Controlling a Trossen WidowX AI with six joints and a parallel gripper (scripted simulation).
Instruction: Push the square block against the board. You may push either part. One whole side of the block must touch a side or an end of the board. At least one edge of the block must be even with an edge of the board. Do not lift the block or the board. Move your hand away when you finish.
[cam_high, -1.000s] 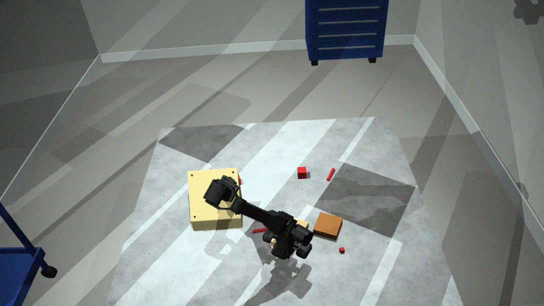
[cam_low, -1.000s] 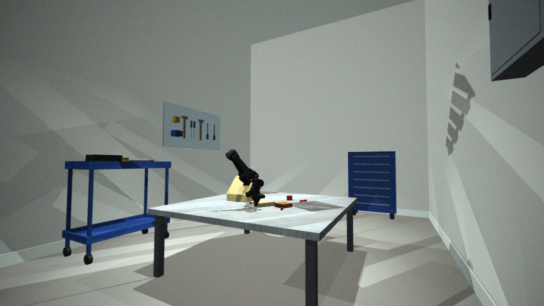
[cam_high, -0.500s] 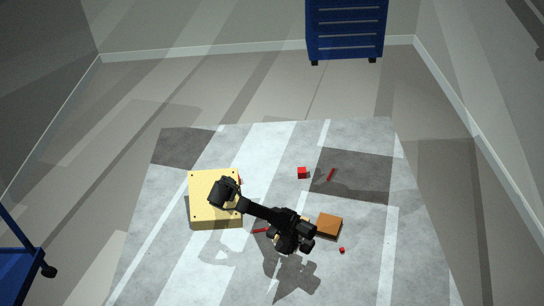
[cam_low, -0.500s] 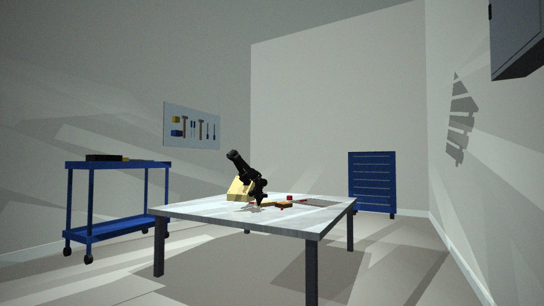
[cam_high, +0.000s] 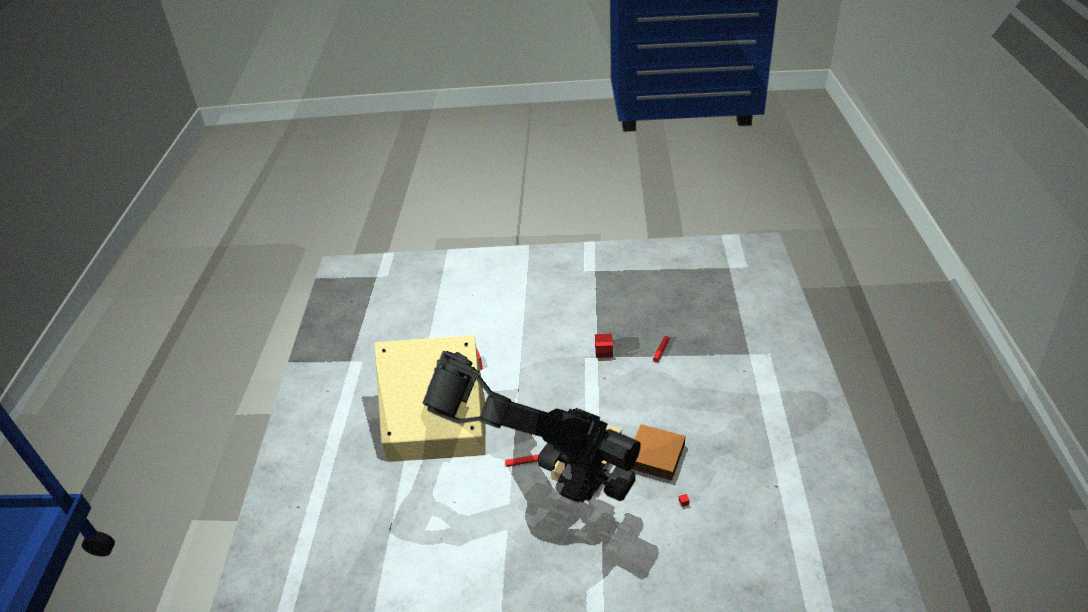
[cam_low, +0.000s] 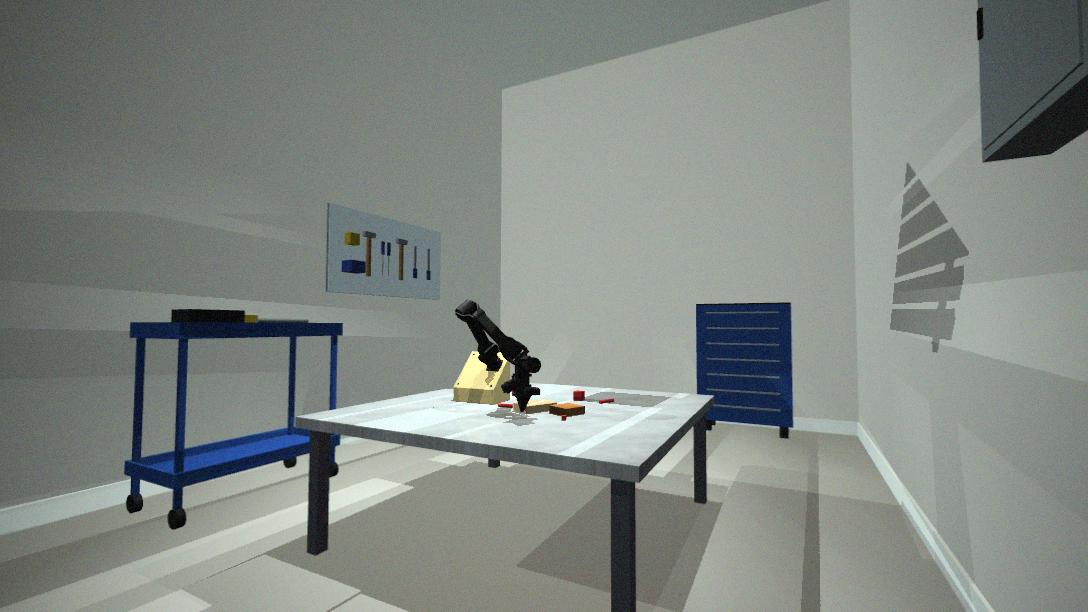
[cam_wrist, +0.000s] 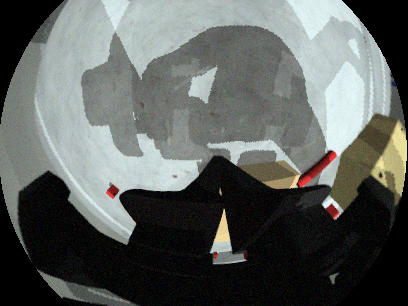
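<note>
Now: gripper tip 100 mm to the right of the board, 10 mm below it and 10 mm short of it. Round my gripper tip: small red bit 190 mm ahead, 30 mm to the right; then square block 150 mm ahead, 90 mm to the left, 10 mm above.
</note>
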